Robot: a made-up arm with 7 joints. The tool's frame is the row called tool.
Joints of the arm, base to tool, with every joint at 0 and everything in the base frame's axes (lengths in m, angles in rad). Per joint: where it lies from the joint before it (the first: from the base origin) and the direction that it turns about. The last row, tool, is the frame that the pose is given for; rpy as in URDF.
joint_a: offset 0 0 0 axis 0.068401 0.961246 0.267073
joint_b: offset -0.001 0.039 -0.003 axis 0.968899 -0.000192 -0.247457
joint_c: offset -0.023 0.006 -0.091 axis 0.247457 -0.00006 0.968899
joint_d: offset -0.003 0 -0.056 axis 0.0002 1 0.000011
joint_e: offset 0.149 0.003 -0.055 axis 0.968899 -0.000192 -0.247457
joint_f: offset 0.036 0 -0.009 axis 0.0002 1 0.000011
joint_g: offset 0.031 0 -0.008 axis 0.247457 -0.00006 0.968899
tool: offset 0 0 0 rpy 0 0.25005 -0.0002
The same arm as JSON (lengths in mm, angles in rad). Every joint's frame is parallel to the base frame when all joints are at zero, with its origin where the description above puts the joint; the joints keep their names.
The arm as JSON. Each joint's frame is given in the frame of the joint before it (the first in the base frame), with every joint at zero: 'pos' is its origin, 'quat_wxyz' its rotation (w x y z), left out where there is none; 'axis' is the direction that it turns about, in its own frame. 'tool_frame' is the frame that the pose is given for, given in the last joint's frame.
{"length_unit": "mm", "angle_unit": "rad", "joints": [{"joint": "joint_a", "pos": [0.0, 0.0, 0.0], "axis": [0.068403, 0.961235, 0.26711]}, {"joint": "joint_b", "pos": [-1.0, 39.0, -3.0], "axis": [0.968889, -0.0002, -0.247497]}, {"joint": "joint_c", "pos": [-23.0, 6.0, -91.0], "axis": [0.247497, -0.0001, 0.968889]}, {"joint": "joint_d", "pos": [-3.0, 0.0, -56.0], "axis": [0.0002, 1.0, 0.0]}, {"joint": "joint_e", "pos": [149.0, 3.0, -55.0], "axis": [0.968889, -0.0002, -0.247497]}, {"joint": "joint_f", "pos": [36.0, 0.0, -9.0], "axis": [0.0002, 1.0, 0.0]}, {"joint": "joint_g", "pos": [31.0, 0.0, -8.0], "axis": [0.247497, -0.0001, 0.968889]}], "tool_frame": {"pos": [0.0, 0.0, 0.0], "quat_wxyz": [0.992195, 0.000012, 0.1247, -0.000099]}}
